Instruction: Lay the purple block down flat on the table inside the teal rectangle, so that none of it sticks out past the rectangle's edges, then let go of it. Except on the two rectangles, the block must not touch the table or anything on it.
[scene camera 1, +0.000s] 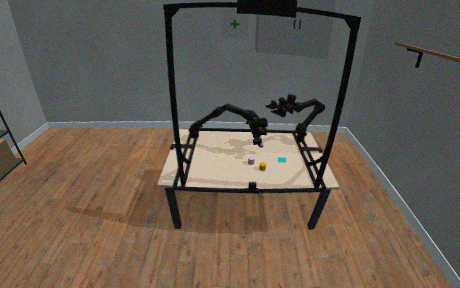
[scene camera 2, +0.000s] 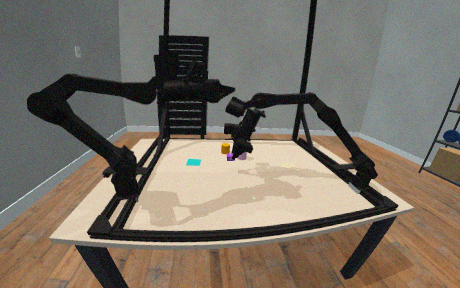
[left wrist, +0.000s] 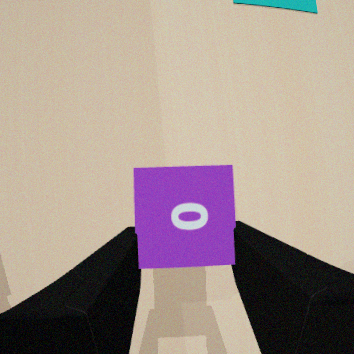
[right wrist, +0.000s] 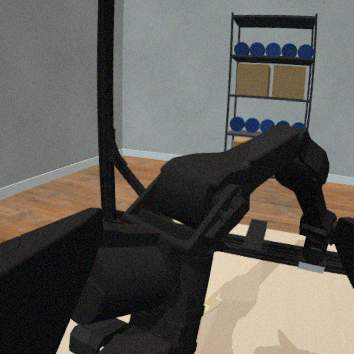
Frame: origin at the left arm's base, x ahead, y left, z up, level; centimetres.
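Where they show: left gripper, fingertip midpoint: (scene camera 1: 260, 145) (scene camera 2: 232, 157) (left wrist: 183, 235); right gripper, fingertip midpoint: (scene camera 1: 268, 108) (scene camera 2: 228, 88) (right wrist: 222, 225); left arm's base, origin of the base link: (scene camera 1: 194, 136) (scene camera 2: 359, 185) (right wrist: 312, 257); right arm's base, origin of the base link: (scene camera 1: 300, 140) (scene camera 2: 127, 193).
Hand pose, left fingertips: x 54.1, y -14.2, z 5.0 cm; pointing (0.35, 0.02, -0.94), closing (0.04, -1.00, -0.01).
Observation:
Each offset is from my left fingertips to the top centre of the thing. "spot": to the spot under its first point.
My left gripper (scene camera 1: 260, 144) (scene camera 2: 232, 156) (left wrist: 183, 235) is shut on the purple block @(dx +0.7, dy +0.0, dz +1.2 cm) (scene camera 1: 261, 145) (scene camera 2: 230, 156) (left wrist: 184, 215), a cube with a white ring mark, and holds it above the table near the middle. The teal rectangle @(spot: dx +17.6, dy -7.9, dz -6.8 cm) (scene camera 1: 282, 160) (scene camera 2: 193, 162) (left wrist: 277, 5) lies flat on the table, apart from the block; in the left wrist view only its edge shows at the top right. My right gripper (scene camera 1: 270, 106) (scene camera 2: 230, 90) is open and empty, held high above the table's far side.
A pink cylinder @(dx -5.8, dy -13.7, dz -2.3 cm) (scene camera 1: 251, 160) (scene camera 2: 242, 155) and an orange cylinder @(dx +2.3, dy -19.9, dz -2.4 cm) (scene camera 1: 262, 166) (scene camera 2: 225, 148) stand on the table between the block and the teal rectangle. A pale yellow rectangle @(spot: dx -28.8, dy -7.4, dz -6.8 cm) (scene camera 1: 220, 155) (scene camera 2: 289, 165) lies at the other side. A black frame (scene camera 1: 172, 86) rims the table.

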